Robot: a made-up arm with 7 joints.
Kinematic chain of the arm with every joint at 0, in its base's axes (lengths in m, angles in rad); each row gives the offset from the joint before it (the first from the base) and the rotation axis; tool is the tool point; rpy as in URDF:
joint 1: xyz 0 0 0.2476 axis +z
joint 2: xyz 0 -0.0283 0.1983 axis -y
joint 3: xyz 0 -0.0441 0.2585 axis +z
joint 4: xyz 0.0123 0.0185 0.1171 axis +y
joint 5: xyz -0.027 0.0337 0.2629 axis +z
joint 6: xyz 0 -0.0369 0.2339 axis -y
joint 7: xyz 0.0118 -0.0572 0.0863 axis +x
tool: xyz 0 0 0 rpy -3.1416 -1.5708 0
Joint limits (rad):
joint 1: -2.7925..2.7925
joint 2: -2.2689..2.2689
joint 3: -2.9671..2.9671
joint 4: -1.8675..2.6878
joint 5: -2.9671..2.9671
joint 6: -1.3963..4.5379
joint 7: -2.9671..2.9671
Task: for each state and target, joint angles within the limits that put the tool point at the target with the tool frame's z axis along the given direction. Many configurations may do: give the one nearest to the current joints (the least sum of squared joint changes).
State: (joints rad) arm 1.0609 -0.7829 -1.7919 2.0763 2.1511 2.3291 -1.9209
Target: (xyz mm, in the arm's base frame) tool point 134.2 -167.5 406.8 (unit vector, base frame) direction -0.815 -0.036 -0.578
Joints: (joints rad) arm 0.8476 -0.2311 -2.2174 2.6878 2.1972 2.5859 -1.9209
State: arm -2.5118 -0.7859 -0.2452 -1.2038 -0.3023 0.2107 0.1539
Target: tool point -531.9 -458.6 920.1 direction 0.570 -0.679 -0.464
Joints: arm -1.8606 -1.3643 0.6865 -1.1133 0.2908 -0.6896 0.1539
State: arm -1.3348 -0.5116 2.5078 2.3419 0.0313 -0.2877 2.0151
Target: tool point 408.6 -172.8 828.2 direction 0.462 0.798 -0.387
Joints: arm -1.8731 -0.9036 2.1388 1.8452 0.1244 0.5850 2.0151
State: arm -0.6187 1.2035 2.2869 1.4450 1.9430 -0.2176 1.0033
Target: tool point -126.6 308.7 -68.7 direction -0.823 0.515 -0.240
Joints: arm -0.9587 1.3645 2.6512 1.8352 2.5827 -0.0316 1.0033
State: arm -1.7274 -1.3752 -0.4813 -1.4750 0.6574 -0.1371 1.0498
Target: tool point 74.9 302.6 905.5 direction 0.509 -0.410 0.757
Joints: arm -0.9741 -0.6975 -0.6574 -1.8675 0.1493 -0.1711 1.0498
